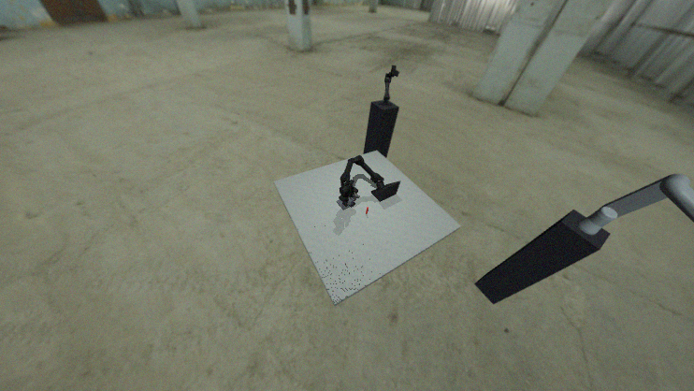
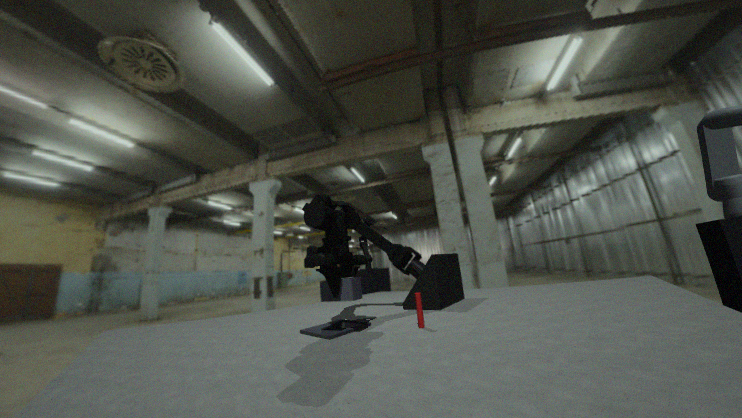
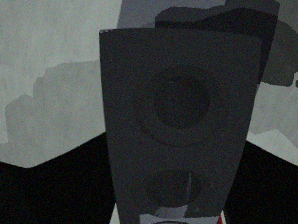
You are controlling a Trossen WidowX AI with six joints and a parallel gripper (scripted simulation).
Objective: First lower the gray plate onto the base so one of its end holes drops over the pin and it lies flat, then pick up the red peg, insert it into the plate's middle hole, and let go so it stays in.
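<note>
The dark base lies 80 mm below my gripper tip, 40 mm to the right of it and 20 mm behind it. The rest, counted from my gripper tip: red peg 140 mm to the left, 120 mm behind, 50 mm below; then gray plate 30 mm above.
</note>
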